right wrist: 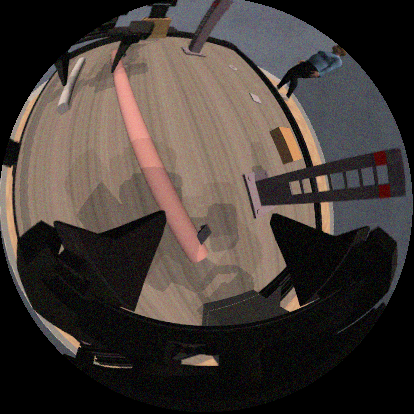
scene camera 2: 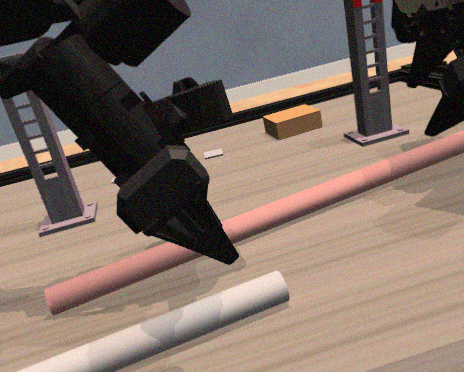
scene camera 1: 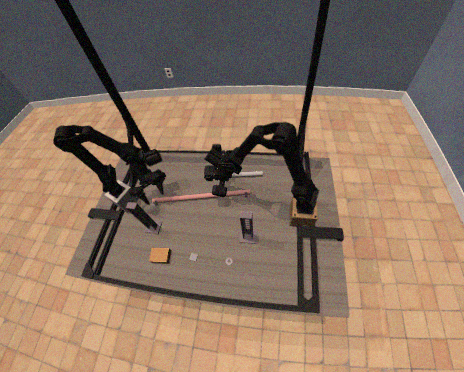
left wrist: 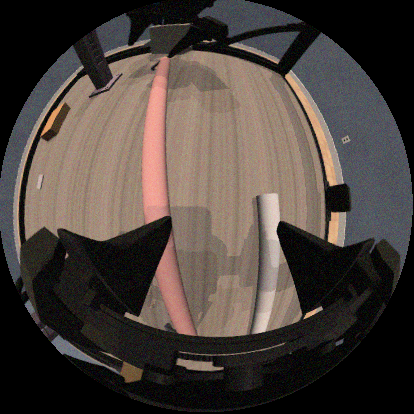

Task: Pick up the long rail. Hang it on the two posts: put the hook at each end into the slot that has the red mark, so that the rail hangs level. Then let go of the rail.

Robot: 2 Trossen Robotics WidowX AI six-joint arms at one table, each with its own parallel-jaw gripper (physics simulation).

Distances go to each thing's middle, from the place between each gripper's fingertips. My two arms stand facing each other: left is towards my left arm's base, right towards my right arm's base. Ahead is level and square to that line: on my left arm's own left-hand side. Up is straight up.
The short white rod (scene camera 2: 156, 335) lies 7 cm behind my left hand, 9 cm to the left of it and 2 cm below it. Round my left hand: long pink rail (left wrist: 155, 202): 8 cm ahead, 7 cm to the right, 2 cm below; orange block (scene camera 2: 280, 125): 38 cm ahead, 18 cm to the right, 2 cm below.
Right now the long pink rail is 60 mm behind my right hand, 190 mm to the left of it and 50 mm below it. The rest, counted from my right hand: short white rod: 200 mm behind, 360 mm to the left, 50 mm below; then orange block: 240 mm ahead, 80 mm to the left, 50 mm below.
